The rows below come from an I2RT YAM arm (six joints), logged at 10 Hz.
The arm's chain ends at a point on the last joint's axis. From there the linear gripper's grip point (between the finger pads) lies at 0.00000 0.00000 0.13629 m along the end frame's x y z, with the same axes.
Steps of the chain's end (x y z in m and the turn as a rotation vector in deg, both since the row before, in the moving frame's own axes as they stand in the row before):
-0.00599 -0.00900 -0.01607 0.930 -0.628 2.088
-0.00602 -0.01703 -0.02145 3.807 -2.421 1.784
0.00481 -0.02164 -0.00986 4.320 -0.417 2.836
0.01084 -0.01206 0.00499 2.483 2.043 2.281
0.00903 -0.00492 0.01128 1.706 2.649 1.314
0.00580 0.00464 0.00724 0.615 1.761 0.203
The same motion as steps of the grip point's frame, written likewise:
-0.00744 -0.01124 -0.01610 0.930 -0.628 2.088
-0.01163 -0.02616 -0.02187 3.807 -2.421 1.784
0.00407 -0.03193 -0.01025 4.320 -0.417 2.836
0.01581 -0.01786 0.00478 2.483 2.043 2.281
0.01537 -0.00890 0.01107 1.706 2.649 1.314
0.00999 0.00318 0.00717 0.615 1.761 0.203

